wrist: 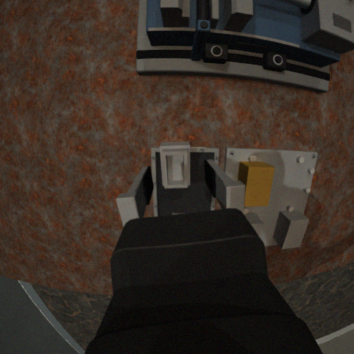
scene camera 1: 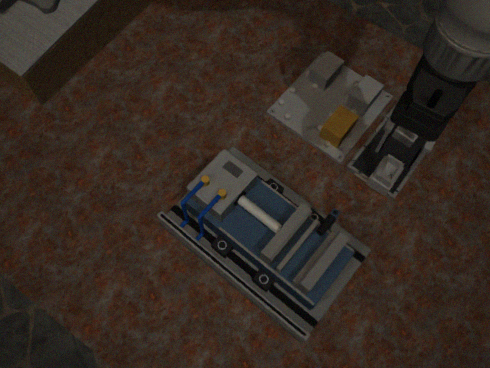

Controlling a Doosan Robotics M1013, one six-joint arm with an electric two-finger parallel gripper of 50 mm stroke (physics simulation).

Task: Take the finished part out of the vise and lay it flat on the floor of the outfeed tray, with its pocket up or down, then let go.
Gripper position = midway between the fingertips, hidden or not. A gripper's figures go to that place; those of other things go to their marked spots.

The gripper [wrist: 178, 173]: 0.16 m from the lens. A yellow block [wrist: 257, 177]: 0.25 m from the lens. A light grey plate [wrist: 289, 177]: 0.32 m from the lens. The marked spots on the light grey plate and the yellow block are 0.09 m apart.
